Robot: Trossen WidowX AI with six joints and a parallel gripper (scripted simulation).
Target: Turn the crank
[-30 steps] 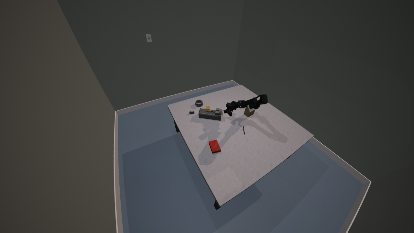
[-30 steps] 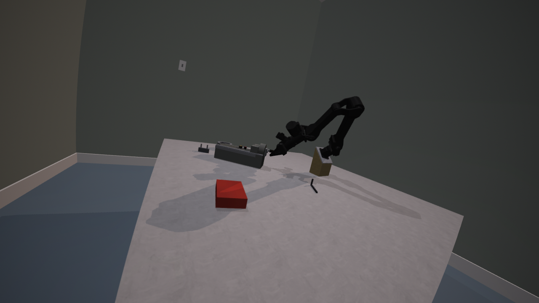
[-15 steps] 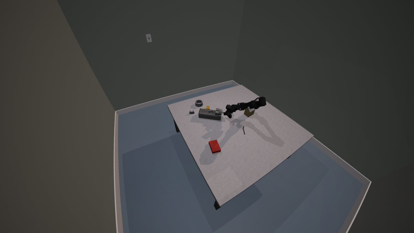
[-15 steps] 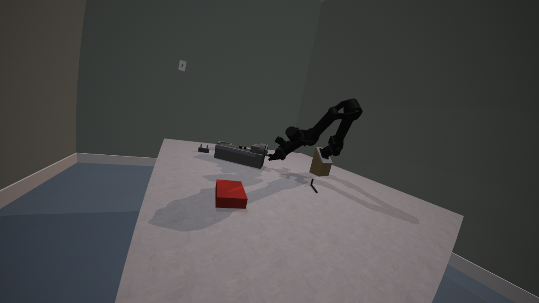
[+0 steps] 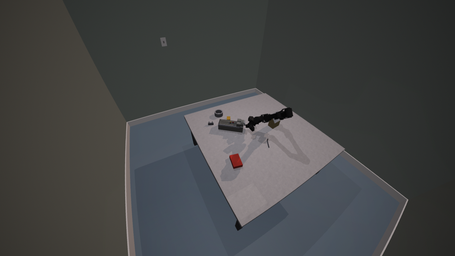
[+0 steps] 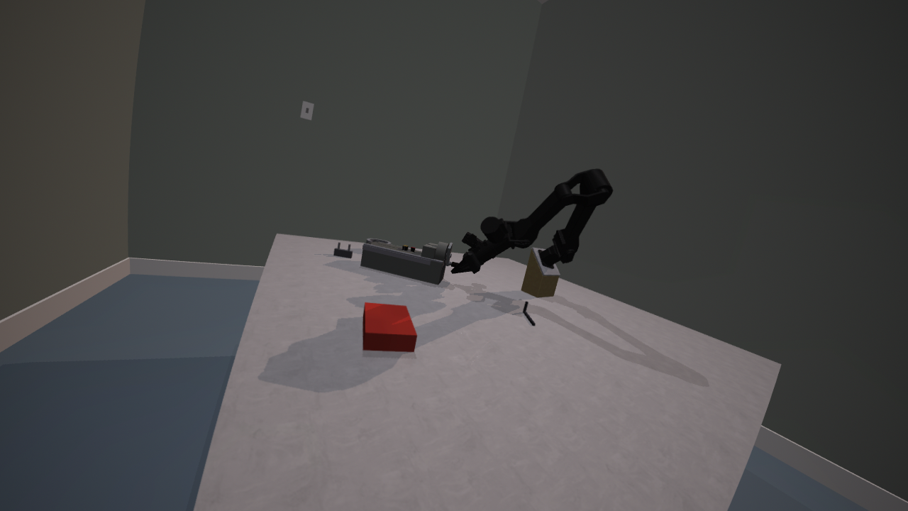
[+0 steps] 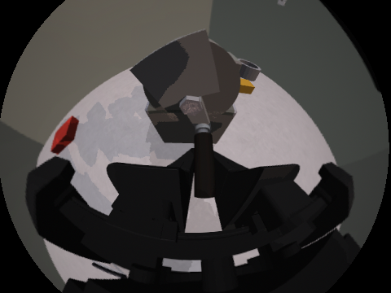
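My gripper tip is 12 cm short of the red pointer, 8 cm to the left of it and 5 cm below it. The rest, counted from my gripper tip: black crank handle 1 cm behind, 1 cm to the left, 3 cm above; yellow block 9 cm ahead, 23 cm to the right, 2 cm below; black bent key 10 cm behind, 26 cm to the left, 3 cm below.
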